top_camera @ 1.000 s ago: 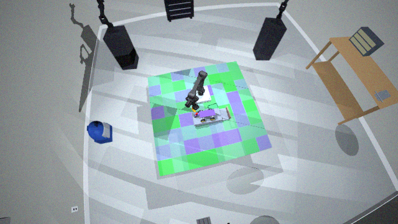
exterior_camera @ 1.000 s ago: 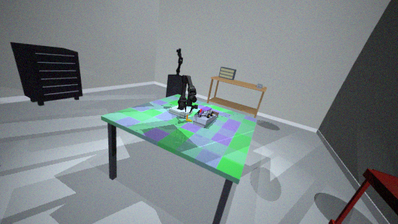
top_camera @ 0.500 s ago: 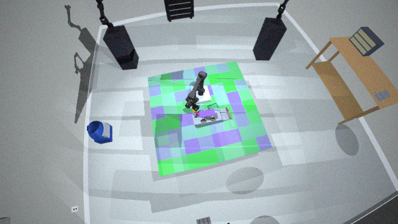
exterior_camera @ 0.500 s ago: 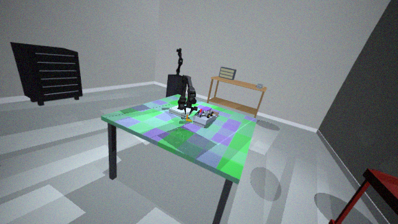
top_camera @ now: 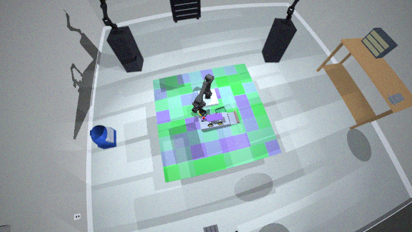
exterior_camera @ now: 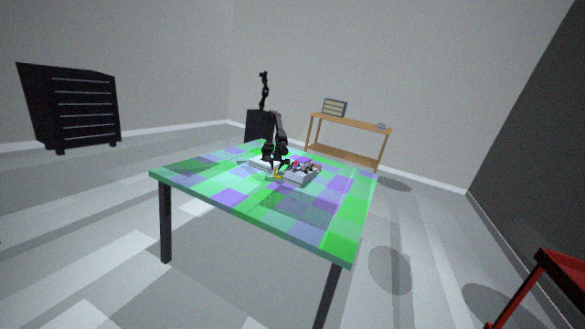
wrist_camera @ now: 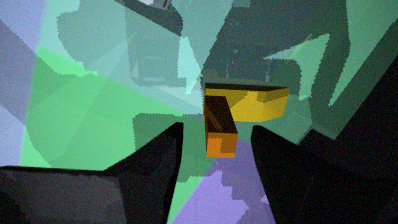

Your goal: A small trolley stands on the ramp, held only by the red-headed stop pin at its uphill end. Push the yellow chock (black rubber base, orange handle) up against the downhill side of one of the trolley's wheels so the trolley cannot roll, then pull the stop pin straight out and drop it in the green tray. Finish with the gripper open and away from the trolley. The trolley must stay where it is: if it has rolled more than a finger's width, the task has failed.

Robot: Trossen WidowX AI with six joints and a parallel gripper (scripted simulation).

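Right now my gripper tip is 3 cm above the yellow chock, 2 cm short of it and 1 cm to the right of it. The rest, counted from my gripper tip: brown block 42 cm to the left, 8 cm ahead, 2 cm below; then purple trolley 15 cm to the left, 13 cm ahead, 6 cm above; then stop pin 13 cm ahead, 8 cm above, 4 cm to the left.
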